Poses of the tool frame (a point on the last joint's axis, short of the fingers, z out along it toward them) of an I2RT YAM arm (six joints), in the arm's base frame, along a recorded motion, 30 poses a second.
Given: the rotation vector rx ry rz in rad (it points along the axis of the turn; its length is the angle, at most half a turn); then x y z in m.
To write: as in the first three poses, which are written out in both.
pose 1, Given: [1.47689 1.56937 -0.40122 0.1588 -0.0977 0.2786]
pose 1, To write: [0.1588 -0.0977 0.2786 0.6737 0.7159 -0.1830 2.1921]
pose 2, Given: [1.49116 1.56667 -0.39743 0.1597 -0.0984 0.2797]
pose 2, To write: [0.1597 -0.0984 0.2797 0.6781 0.7124 -0.1807 2.1991]
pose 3, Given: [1.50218 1.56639 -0.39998 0.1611 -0.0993 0.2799]
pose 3, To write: [0.1611 -0.0993 0.2799 0.6807 0.7098 -0.1812 2.2068]
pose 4, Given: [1.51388 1.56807 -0.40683 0.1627 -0.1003 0.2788]
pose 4, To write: [0.1627 -0.1003 0.2788 0.6828 0.7072 -0.1835 2.2172]
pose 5, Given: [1.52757 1.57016 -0.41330 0.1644 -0.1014 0.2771]
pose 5, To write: [0.1644 -0.1014 0.2771 0.6852 0.7043 -0.1854 2.2293]
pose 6, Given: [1.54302 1.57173 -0.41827 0.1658 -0.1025 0.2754]
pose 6, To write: [0.1658 -0.1025 0.2754 0.6883 0.7011 -0.1866 2.2419]
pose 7, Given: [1.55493 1.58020 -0.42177 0.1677 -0.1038 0.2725]
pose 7, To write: [0.1677 -0.1038 0.2725 0.6890 0.7002 -0.1869 2.2567]
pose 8, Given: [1.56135 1.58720 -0.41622 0.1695 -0.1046 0.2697]
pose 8, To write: [0.1695 -0.1046 0.2697 0.6893 0.7007 -0.1838 2.2650]
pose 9, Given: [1.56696 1.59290 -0.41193 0.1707 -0.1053 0.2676]
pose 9, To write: [0.1707 -0.1053 0.2676 0.6897 0.7011 -0.1813 2.2721]
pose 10, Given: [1.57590 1.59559 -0.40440 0.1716 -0.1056 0.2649]
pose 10, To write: [0.1716 -0.1056 0.2649 0.6915 0.7002 -0.1775 2.2788]
